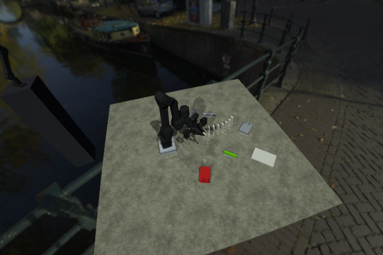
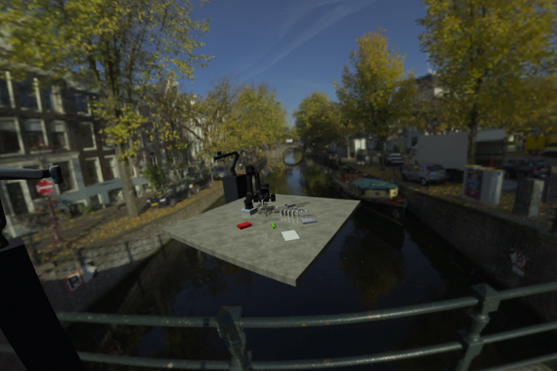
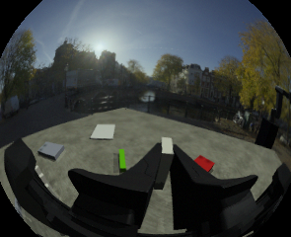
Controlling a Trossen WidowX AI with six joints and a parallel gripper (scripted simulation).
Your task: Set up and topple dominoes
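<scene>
The green stick is 14 cm ahead of my gripper tip, 10 cm to the right of it and 15 cm below it. The rest, counted from my gripper tip: white sheet: 32 cm ahead, 21 cm to the right, 16 cm below; then grey flat pad: 36 cm ahead, 5 cm to the left, 15 cm below; then red block: 8 cm behind, 17 cm to the right, 15 cm below.
</scene>
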